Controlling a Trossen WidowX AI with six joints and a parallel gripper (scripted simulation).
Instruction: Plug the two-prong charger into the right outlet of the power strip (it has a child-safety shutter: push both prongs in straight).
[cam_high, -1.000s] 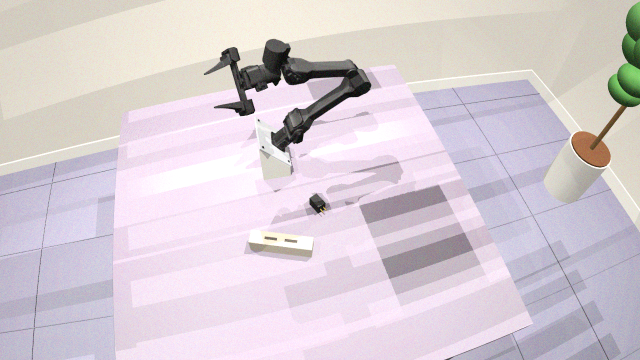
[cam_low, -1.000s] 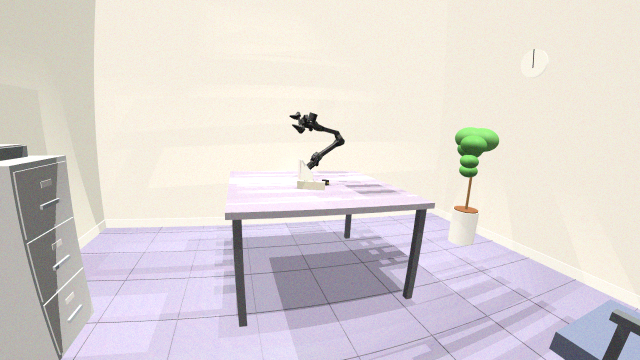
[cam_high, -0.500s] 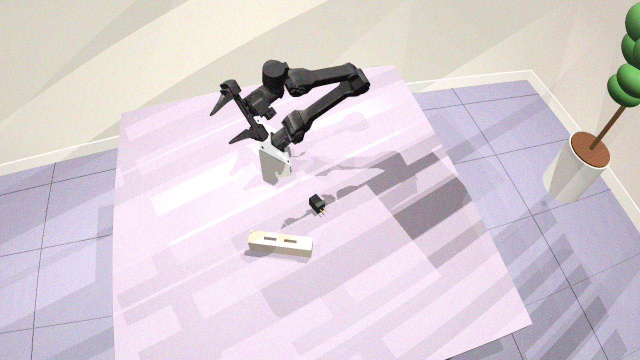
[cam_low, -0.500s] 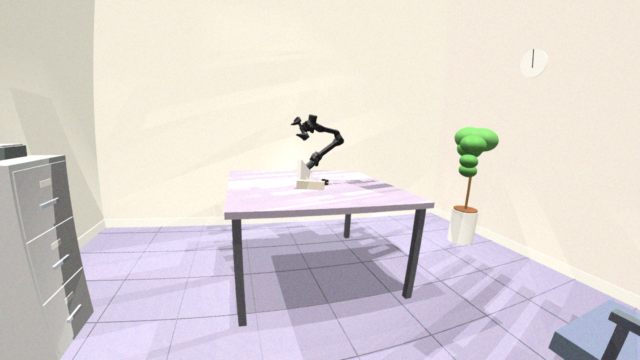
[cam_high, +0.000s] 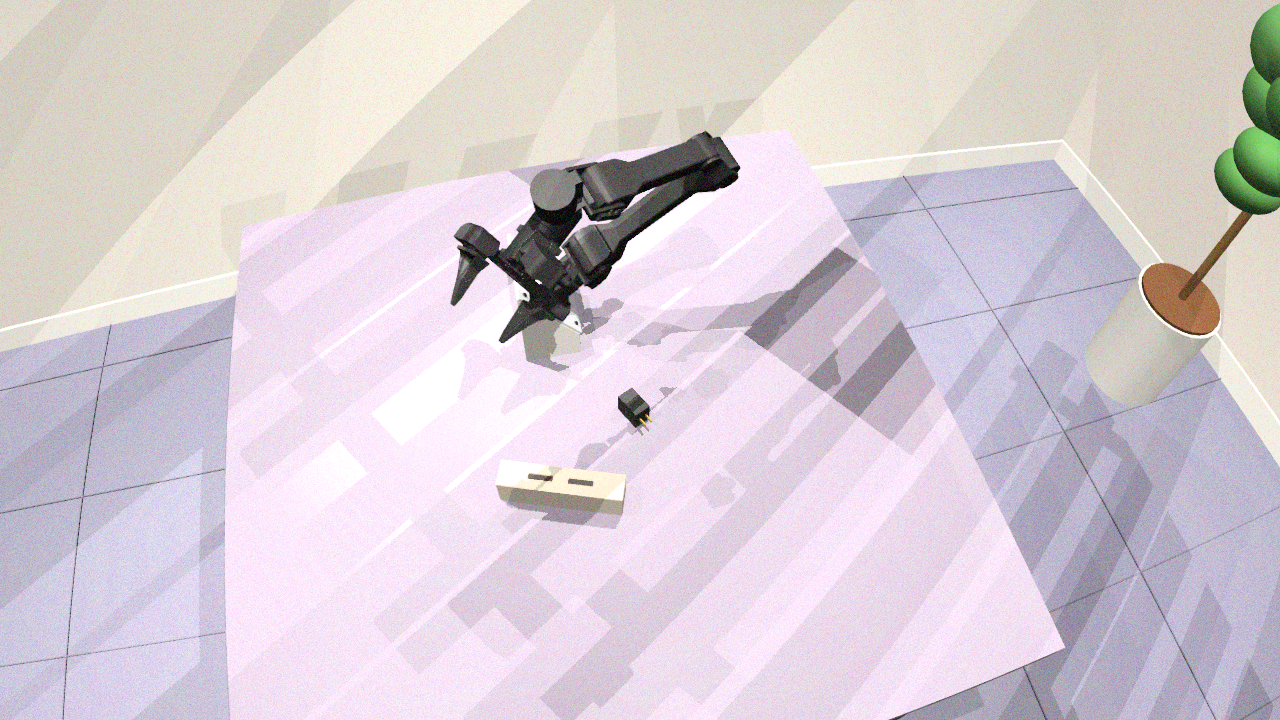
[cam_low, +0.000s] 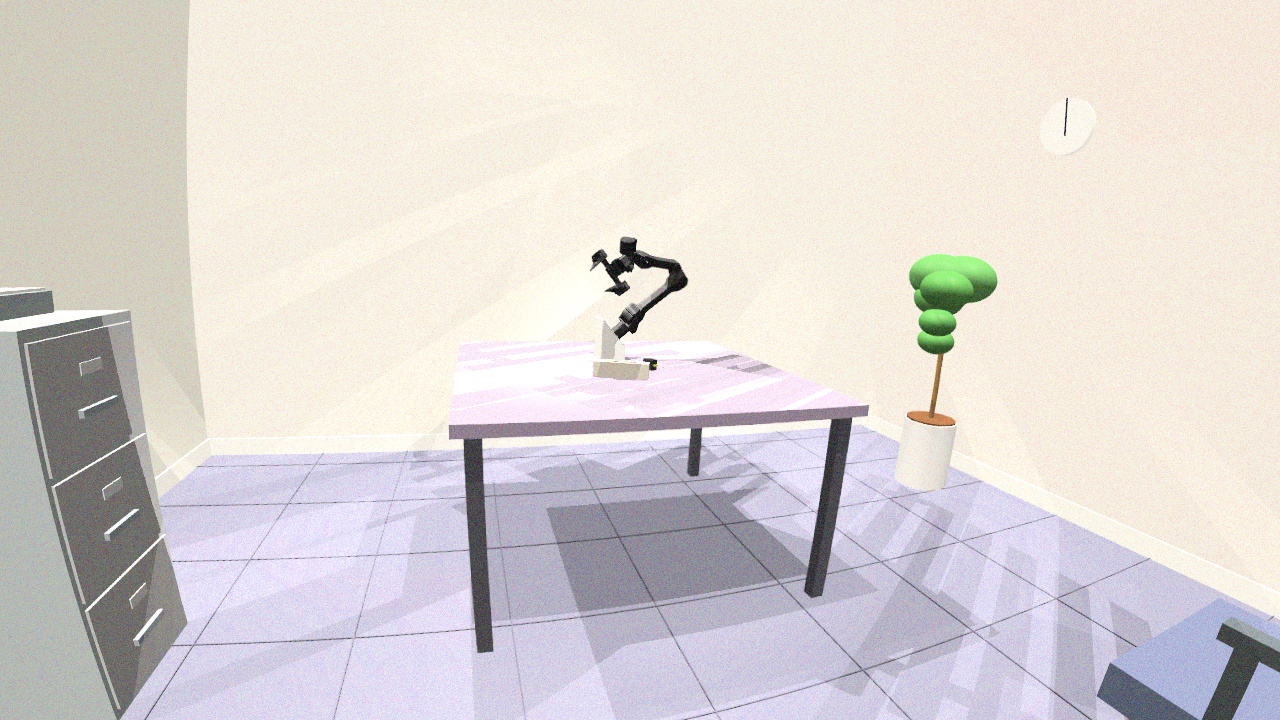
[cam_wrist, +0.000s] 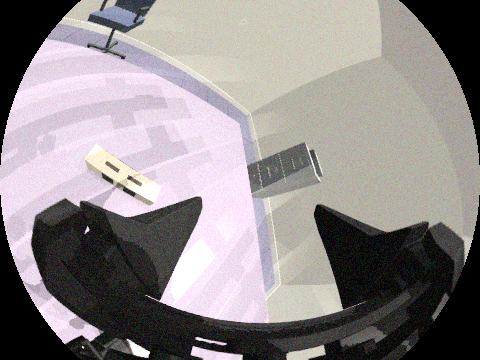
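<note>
My gripper tip is now 30 mm past the two-prong charger, 230 mm to the right of it and 320 mm above it.
</note>
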